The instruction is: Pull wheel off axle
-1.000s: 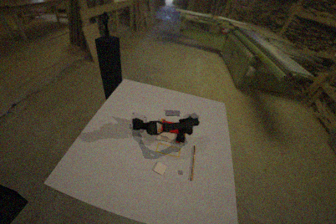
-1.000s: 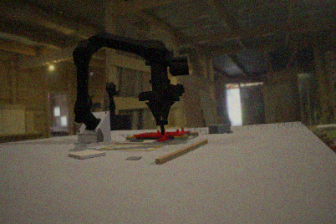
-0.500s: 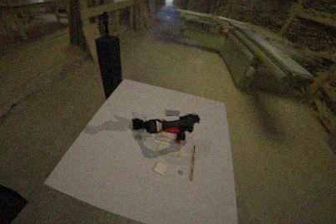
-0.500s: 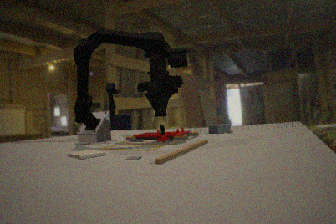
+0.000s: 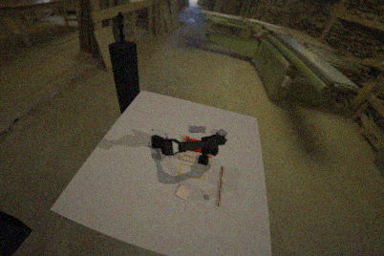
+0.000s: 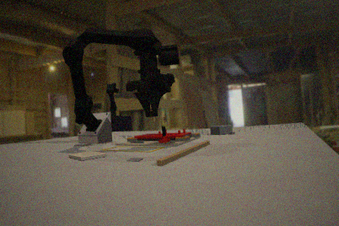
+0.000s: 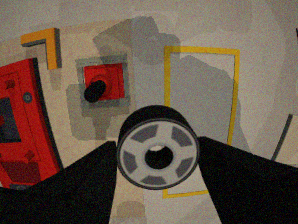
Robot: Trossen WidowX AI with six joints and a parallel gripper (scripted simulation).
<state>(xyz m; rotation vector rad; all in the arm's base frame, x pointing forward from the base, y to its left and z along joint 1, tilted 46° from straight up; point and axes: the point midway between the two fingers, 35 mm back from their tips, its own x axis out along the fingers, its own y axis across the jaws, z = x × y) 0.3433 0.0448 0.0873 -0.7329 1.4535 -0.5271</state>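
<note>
Now: the axle 2 cm ahead of my gripper tip, 4 cm to the left of it and 7 cm below it. The rest, counted from my gripper tip: flat tan tile: 4 cm behind, 23 cm to the right, 10 cm below; wheel: right at my gripper tip; wooden stick: 18 cm ahead, 9 cm to the right, 10 cm below.
</note>
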